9 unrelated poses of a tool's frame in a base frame.
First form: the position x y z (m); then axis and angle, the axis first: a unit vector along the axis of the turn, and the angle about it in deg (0 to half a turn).
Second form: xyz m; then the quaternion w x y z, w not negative. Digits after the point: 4 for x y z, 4 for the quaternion.
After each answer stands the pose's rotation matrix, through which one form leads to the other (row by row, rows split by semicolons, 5 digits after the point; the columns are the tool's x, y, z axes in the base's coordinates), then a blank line. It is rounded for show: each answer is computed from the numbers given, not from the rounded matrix.
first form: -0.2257 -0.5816 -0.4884 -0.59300 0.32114 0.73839 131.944
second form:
-0.2257 -0.5816 -0.4884 0.4072 -0.5416 0.2933 0.6744
-0.08171 -0.86694 -0.49167; 0.23149 -0.49634 0.83670; -0.96940 -0.04545 0.24124

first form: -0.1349 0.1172 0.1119 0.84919 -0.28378 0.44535 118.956
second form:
-0.1349 0.1172 0.1119 0.5079 0.7315 -0.2445 0.3836
0.58612 -0.74733 0.31298; 0.03202 -0.36462 -0.93061; 0.80959 0.55547 -0.18978

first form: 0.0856 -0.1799 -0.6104 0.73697 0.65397 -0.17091 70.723
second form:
0.0856 -0.1799 -0.6104 0.8155 0.4265 0.3785 -0.0989
0.69395 0.48417 0.53293; 0.16151 0.61662 -0.77052; -0.70167 0.62078 0.34970

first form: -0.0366 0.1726 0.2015 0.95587 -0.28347 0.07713 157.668
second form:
-0.0366 0.1726 0.2015 0.1937 0.9378 -0.2781 0.0757
0.83386 -0.55091 0.03421; -0.49230 -0.77031 -0.40529; 0.24964 0.32112 -0.91355

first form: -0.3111 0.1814 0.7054 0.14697 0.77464 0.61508 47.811
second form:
-0.3111 0.1814 0.7054 0.9142 0.0596 0.3139 0.2492
0.67867 -0.41834 0.60365; 0.49313 0.86866 0.04759; -0.54427 0.26538 0.79583

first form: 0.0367 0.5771 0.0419 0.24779 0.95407 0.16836 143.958
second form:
0.0367 0.5771 0.0419 0.3094 0.2356 0.9073 0.1601
-0.69754 0.32851 0.63681; 0.52663 0.83769 0.14472; -0.48590 0.43630 -0.75732

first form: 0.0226 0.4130 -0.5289 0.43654 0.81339 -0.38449 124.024
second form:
0.0226 0.4130 -0.5289 0.4693 0.3855 0.7183 -0.3395
-0.26234 0.87242 0.41238; 0.23509 0.47225 -0.84953; -0.93590 -0.12592 -0.32899

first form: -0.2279 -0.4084 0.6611 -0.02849 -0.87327 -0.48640 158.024
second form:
-0.2279 -0.4084 0.6611 0.1906 -0.0280 -0.8573 -0.4775
-0.92578 0.22997 -0.30009; -0.13407 0.54245 0.82932; 0.35350 0.80800 -0.47136

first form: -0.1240 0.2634 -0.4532 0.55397 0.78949 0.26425 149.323
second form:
-0.1240 0.2634 -0.4532 0.2645 0.5342 0.7614 0.2548
-0.28924 0.67868 0.67508; 0.94832 0.29930 0.10541; -0.13051 0.67068 -0.73017

